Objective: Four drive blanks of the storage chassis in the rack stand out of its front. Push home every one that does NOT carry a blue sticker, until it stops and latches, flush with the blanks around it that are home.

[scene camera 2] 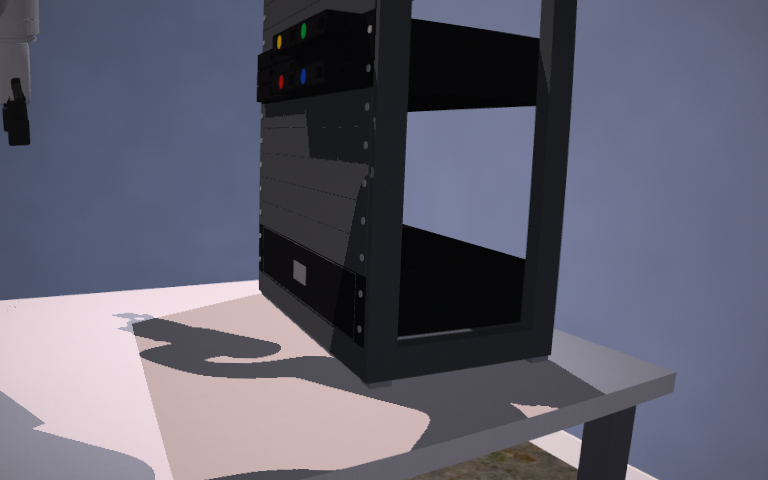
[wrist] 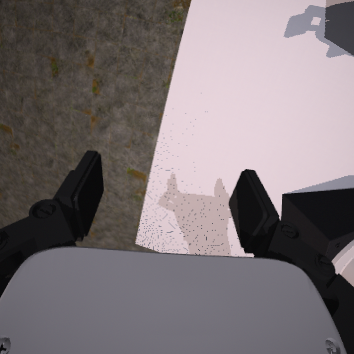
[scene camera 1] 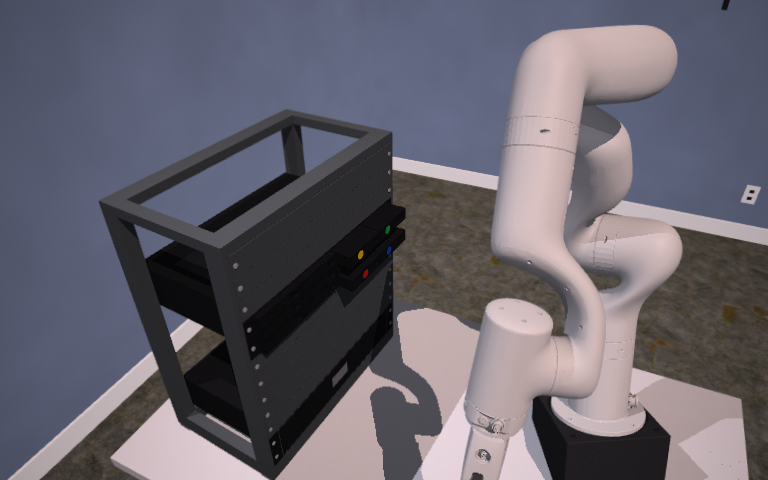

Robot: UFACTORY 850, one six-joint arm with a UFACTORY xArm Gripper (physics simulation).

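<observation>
The storage chassis point(scene camera 1: 294, 300) point(scene camera 2: 345, 52) is a black unit in the dark rack point(scene camera 1: 226, 288) point(scene camera 2: 390, 169). At one side of its front, four blanks stand out: the yellow-sticker blank point(scene camera 1: 360, 254) point(scene camera 2: 279, 41) and the green-sticker blank point(scene camera 1: 387, 229) point(scene camera 2: 303, 30) above, the red-sticker blank point(scene camera 1: 365, 273) point(scene camera 2: 280, 82) and the blue-sticker blank point(scene camera 1: 389, 250) point(scene camera 2: 303, 75) below. My gripper point(wrist: 170, 178) is open and empty, pointing down over the table's edge, well apart from the rack. In scene camera 2 part of it shows at the left edge; in scene camera 1 its fingers are out of frame.
The rack stands on a pale table point(scene camera 1: 339, 430) point(scene camera 2: 226, 430) point(wrist: 250, 100). A second black unit point(scene camera 1: 317, 396) point(scene camera 2: 328, 294) with a light label sits low in the rack. The arm's black base block point(scene camera 1: 611, 458) stands right of the rack in scene camera 1. Blue walls are behind.
</observation>
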